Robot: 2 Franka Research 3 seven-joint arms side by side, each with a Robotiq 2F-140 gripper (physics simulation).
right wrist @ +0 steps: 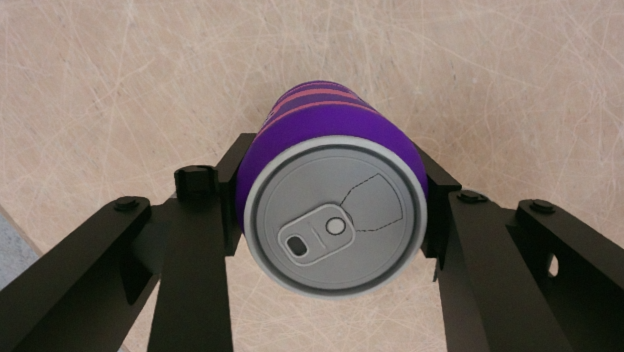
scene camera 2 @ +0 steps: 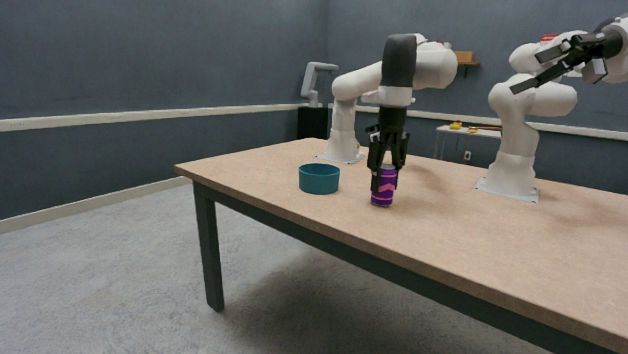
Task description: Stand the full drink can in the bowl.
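A purple drink can [scene camera 2: 382, 199] [right wrist: 332, 120] with pink bands and a grey lid stands upright on the table, near its front edge. My right gripper [scene camera 2: 384, 184] [right wrist: 323, 160] points down and is shut on the can, with one finger pad against each side of its upper part. A teal bowl [scene camera 2: 319, 180] stands on the table to the left of the can in the scene view, apart from it. My left gripper [scene camera 2: 524, 72] is open with nothing between its fingers, high above the table at the upper right of the scene view.
The wooden table [scene camera 2: 450, 235] has its near edge in front of the can and bowl. The white base [scene camera 2: 344, 146] of the right arm stands behind the bowl. The left arm's base [scene camera 2: 511, 177] stands further right. A side table [scene camera 2: 445, 130] with yellow items is behind.
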